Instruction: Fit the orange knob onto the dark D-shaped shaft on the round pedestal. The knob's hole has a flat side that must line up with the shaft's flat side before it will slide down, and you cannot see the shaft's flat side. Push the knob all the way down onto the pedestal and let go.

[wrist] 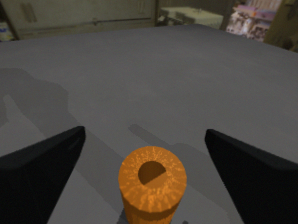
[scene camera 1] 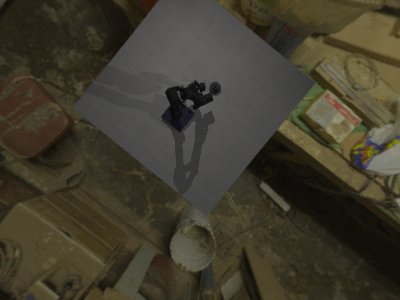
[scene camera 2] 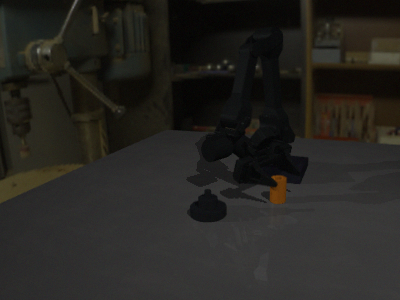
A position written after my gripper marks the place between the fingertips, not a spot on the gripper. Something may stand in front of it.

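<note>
My gripper [scene camera 2: 288, 179], which I also find in the wrist view at [wrist: 146, 133], is open and holds nothing. There is a short shaft [scene camera 2: 208, 208] here as well.
</note>
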